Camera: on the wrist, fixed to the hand. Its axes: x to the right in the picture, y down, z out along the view.
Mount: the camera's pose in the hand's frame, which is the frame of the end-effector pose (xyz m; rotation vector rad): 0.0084 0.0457 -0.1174 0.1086 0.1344 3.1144
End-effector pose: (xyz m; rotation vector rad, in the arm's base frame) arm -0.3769 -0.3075 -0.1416 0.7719 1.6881 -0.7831
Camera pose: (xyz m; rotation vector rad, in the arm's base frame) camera -0.4056 -0.1851 -0.1302 1.9816 -0.8098 1.3827
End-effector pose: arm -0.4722 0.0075 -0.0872 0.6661 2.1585 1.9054
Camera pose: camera -0.5199 -0.0900 -0.0227 -1.5815 0.4257 -0.1896
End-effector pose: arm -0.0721 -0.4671 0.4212 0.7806 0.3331 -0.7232
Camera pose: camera -0.0358 -0.3621 0.3613 0.5389 -0.8972 2.2306
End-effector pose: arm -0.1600 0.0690 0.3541 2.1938 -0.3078 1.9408
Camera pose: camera -0.2837 0.0580 0.3770 0.2708 1.6066 -0.3167
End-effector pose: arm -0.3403 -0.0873 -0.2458 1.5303 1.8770 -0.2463
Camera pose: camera -0.3445 -0.0035 -0.1514 2.2729 -1.7363 1.0525
